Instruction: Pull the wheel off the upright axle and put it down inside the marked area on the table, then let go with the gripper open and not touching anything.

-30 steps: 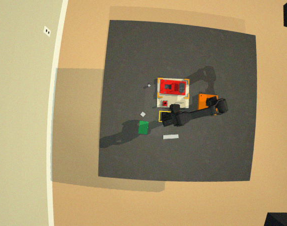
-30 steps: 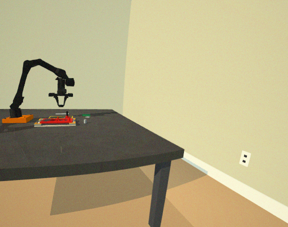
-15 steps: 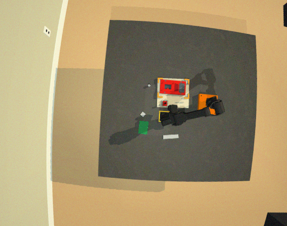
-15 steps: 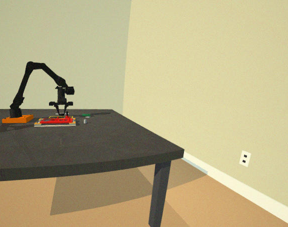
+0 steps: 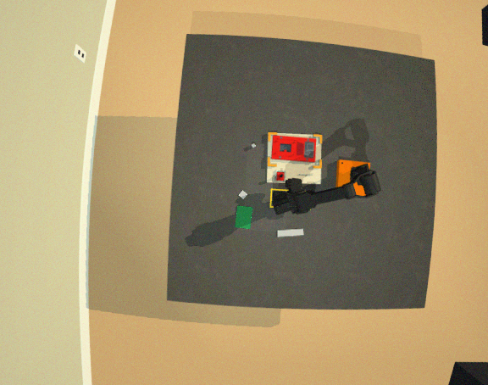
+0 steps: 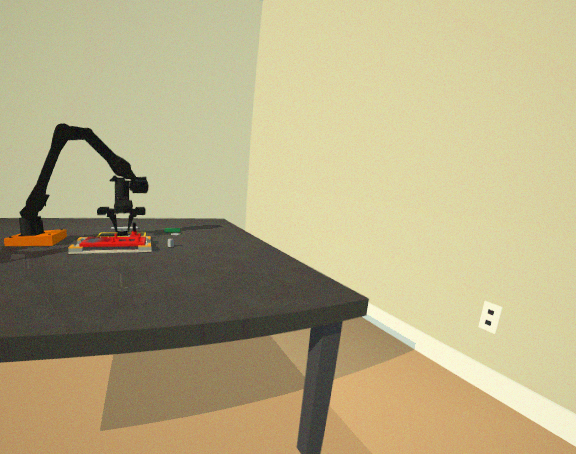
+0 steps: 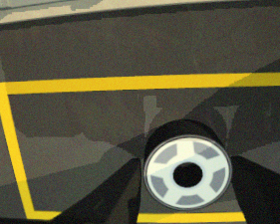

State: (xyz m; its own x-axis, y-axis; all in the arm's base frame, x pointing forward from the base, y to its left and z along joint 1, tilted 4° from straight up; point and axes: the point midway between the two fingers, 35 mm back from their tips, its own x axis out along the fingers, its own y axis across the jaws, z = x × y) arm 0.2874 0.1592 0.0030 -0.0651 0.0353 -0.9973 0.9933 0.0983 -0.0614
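My gripper tip is right at the wheel. From my gripper tip the other things lie so: grey bar 15 cm to the left, 2 cm behind, 1 cm below; then upright axle 10 cm to the right, 7 cm ahead, 3 cm above.
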